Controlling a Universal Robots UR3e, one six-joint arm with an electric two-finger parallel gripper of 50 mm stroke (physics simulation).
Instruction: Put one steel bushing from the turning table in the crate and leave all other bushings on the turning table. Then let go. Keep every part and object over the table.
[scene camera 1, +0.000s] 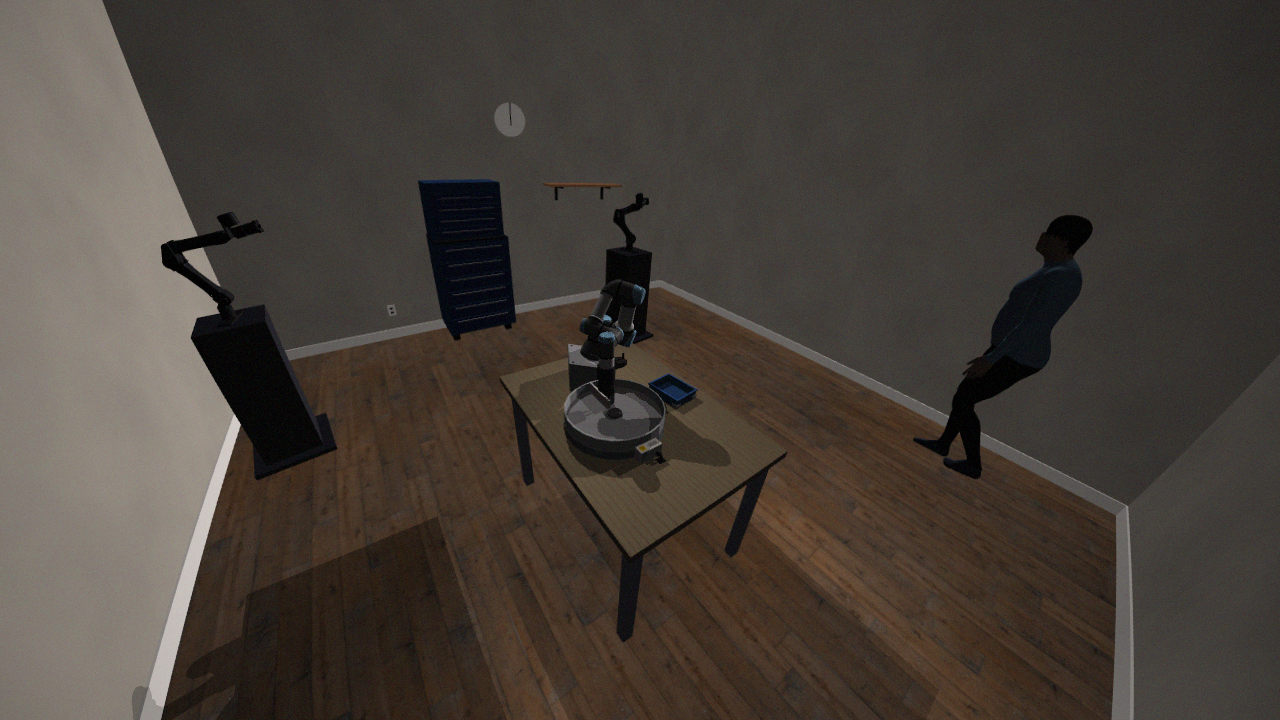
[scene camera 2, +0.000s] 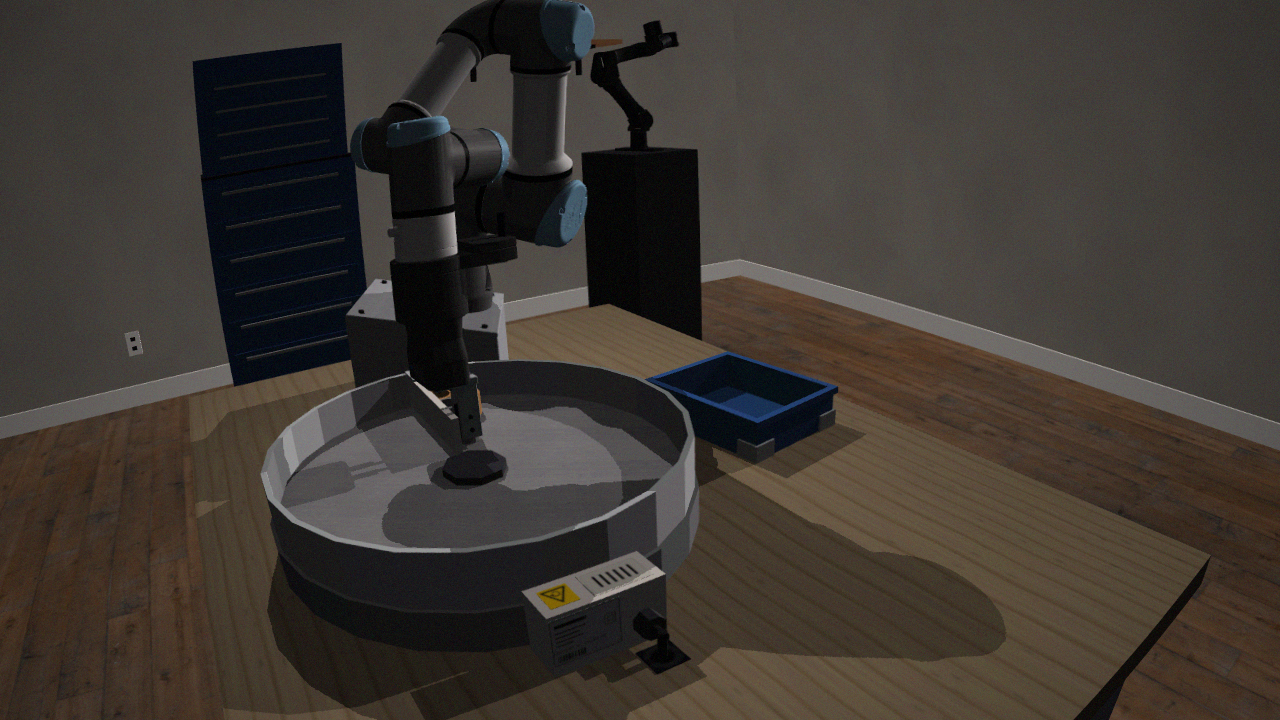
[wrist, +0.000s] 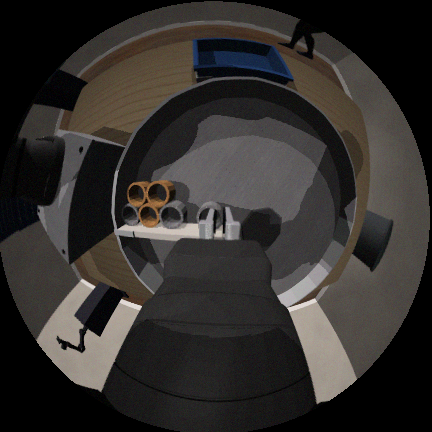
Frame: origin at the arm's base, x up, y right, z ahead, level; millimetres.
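Seen in the pictures: gripper, between the fingertips: (scene camera 1: 610, 402) (scene camera 2: 469, 434) (wrist: 219, 214); arm's base, origin of its link: (scene camera 1: 593, 354) (wrist: 50, 170).
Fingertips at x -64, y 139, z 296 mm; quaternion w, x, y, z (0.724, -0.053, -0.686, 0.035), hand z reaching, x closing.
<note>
Offsets run from my fingertips to a thing's top centre. "*": to the spot under its first point.
The turning table (scene camera 1: 590, 436) (scene camera 2: 662, 510) (wrist: 250, 79) is a round grey pan with a raised rim. My gripper (scene camera 1: 608, 400) (scene camera 2: 469, 436) (wrist: 219, 214) is low inside it, shut on the wall of a steel bushing @[dz -12, dx +17, dy -2 mm] (wrist: 210, 204), one finger at the bore and one outside. Left of it in the wrist view stand a steel bushing @[dz -60, dx +16, dy -8 mm] (wrist: 183, 214), another steel bushing @[dz -123, dx +16, dy -18 mm] (wrist: 132, 205) and a copper-coloured bushing @[dz -91, dx +16, dy -13 mm] (wrist: 150, 225) between them. Two more copper-coloured bushings @[dz -72, dx +16, dy -38 mm] (wrist: 171, 191) @[dz -104, dx +16, dy -43 mm] (wrist: 138, 184) lie on top. The blue crate @[dz +80, dx -12, dy -327 mm] (scene camera 1: 687, 397) (scene camera 2: 787, 428) (wrist: 240, 71) stands beside the pan, its visible inside empty.
A pale straight fence @[* dz -41, dx +17, dy +19 mm] (scene camera 2: 434, 413) (wrist: 162, 231) crosses the pan beside the bushings. A dark hub @[dz +60, dx -2, dy +29 mm] (scene camera 2: 474, 466) (wrist: 262, 226) sits at its middle. A white box @[* dz +299, dx -3, dy +74 mm] (scene camera 1: 648, 447) (scene camera 2: 595, 610) on a small stand is at the pan's near side. A person (scene camera 1: 1029, 313) is away from the table.
</note>
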